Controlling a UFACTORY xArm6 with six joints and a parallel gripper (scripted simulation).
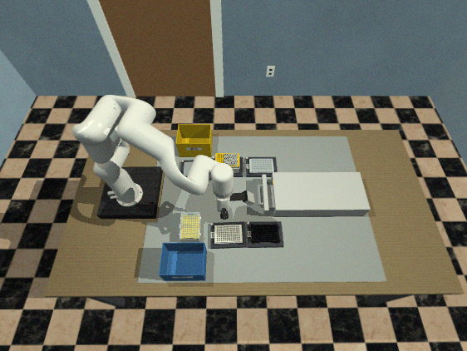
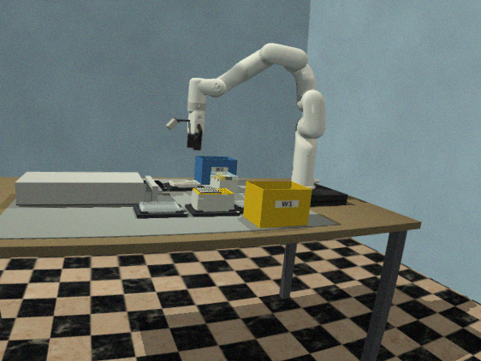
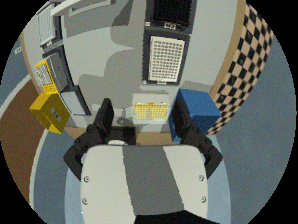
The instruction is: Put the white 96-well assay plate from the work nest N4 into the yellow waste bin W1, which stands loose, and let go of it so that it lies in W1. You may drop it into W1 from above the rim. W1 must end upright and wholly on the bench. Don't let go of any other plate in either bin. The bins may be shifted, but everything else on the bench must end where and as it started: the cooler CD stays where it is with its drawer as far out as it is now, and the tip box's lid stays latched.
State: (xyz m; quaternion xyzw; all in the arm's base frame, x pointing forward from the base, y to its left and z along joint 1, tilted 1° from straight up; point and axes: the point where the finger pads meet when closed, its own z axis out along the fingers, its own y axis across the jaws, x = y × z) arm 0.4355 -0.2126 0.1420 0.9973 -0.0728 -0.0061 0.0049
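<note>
Right now the white 96-well assay plate is 17 cm below my hand and 6 cm to the right of it. From my hand the other things lie so: dark work nest N4: 18 cm below, 6 cm to the right; then blue bin: 20 cm behind, 16 cm to the right, 15 cm below; then black plate: 17 cm below, 17 cm ahead, 9 cm to the right.
</note>
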